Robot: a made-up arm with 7 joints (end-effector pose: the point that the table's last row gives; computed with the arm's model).
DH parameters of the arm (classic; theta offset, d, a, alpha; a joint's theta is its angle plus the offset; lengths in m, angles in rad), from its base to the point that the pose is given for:
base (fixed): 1.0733 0 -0.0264 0
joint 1: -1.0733 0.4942 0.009 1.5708
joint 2: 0 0.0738 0.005 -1.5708
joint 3: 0 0.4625 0.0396 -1.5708
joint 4: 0 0.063 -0.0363 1.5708
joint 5: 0 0.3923 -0.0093 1.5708
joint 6: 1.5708 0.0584 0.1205 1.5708
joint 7: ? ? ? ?
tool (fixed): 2.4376 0.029 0 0
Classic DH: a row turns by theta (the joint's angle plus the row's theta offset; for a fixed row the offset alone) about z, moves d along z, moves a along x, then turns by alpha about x.
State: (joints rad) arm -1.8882 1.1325 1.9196 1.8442 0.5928 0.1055 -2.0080
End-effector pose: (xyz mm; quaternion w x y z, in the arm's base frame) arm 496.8 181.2 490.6 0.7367 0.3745 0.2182 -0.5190
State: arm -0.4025 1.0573 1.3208 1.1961 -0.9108 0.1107 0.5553
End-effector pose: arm -380.1 583.7 903.7 0.0342 0.8109 -0.5497 0.1977
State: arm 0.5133 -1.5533 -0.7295 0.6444 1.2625 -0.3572 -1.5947
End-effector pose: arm 842.7 152.6 184.5 0.4097 0.5585 0.4232 -0.5841
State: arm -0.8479 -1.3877 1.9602 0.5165 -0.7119 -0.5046 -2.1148
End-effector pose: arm 695.2 -594.3 707.8 0.3539 0.8610 0.3653 -0.0062
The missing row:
joint 7: -1.1318 0.0112 0.0141 1.7039
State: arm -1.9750 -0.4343 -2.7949 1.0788 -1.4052 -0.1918 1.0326
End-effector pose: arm -236.1 132.9 1363.7 0.3116 -0.8183 0.4131 0.2504
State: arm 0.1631 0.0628 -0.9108 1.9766 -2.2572 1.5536 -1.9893
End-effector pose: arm 440.9 -231.5 852.4 0.9403 -0.1280 0.2863 0.1324
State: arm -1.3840 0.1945 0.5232 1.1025 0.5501 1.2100 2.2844
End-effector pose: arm 88.4 -228.9 1336.2 0.9704 -0.1686 -0.1363 0.1066
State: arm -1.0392 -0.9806 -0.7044 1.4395 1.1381 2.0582 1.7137
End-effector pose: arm -27.4 -729.5 622.3 0.7946 -0.0215 0.3049 -0.5246
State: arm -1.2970 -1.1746 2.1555 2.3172 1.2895 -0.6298 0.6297
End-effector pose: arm 167.7 19.6 829.7 0.4436 -0.1121 0.5088 -0.7292
